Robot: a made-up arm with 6 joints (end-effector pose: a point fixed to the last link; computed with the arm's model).
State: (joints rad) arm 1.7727 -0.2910 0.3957 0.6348 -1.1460 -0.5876
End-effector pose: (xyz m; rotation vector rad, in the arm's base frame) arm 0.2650 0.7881 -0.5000 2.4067 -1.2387 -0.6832
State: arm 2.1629 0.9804 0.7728 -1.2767 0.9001 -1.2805
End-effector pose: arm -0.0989 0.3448 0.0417 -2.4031 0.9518 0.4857
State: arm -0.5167 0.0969 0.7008 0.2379 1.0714 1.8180
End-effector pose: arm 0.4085 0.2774 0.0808 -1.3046 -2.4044 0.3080
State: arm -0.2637 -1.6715 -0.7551 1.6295 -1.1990 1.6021
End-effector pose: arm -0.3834 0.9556 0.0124 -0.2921 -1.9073 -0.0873
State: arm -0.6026 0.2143 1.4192 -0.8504 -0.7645 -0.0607
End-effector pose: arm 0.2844 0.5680 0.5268 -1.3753 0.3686 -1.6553
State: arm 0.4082 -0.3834 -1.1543 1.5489 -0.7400 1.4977
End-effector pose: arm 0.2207 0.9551 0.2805 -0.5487 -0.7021 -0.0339
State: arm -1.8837 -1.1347 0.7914 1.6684 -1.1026 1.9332
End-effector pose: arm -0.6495 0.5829 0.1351 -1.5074 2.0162 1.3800
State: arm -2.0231 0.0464 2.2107 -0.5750 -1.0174 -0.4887
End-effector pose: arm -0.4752 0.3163 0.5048 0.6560 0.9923 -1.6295
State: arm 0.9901 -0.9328 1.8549 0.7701 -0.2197 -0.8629
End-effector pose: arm 0.5520 0.3874 0.0061 1.5446 -1.3762 1.3986
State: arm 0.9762 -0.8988 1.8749 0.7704 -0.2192 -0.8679
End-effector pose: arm 0.5540 0.3688 0.0004 1.4948 -1.3752 1.3724
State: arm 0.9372 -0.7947 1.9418 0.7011 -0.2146 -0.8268
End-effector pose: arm 0.5545 0.3403 -0.0168 1.4653 -1.3353 1.3512
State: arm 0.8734 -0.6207 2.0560 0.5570 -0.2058 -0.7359
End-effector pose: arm 0.5516 0.3044 -0.0437 1.4693 -1.2638 1.3263
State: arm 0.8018 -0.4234 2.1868 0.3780 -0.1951 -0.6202
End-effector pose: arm 0.5457 0.2716 -0.0728 1.5090 -1.1930 1.2905
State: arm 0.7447 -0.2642 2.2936 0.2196 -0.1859 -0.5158
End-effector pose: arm 0.5406 0.2524 -0.0969 1.5714 -1.1462 1.2569
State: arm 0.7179 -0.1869 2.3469 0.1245 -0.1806 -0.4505
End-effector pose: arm 0.5393 0.2515 -0.1104 1.6361 -1.1221 1.2476
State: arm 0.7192 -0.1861 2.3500 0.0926 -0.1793 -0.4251
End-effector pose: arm 0.5410 0.2650 -0.1133 1.6922 -1.1090 1.2660
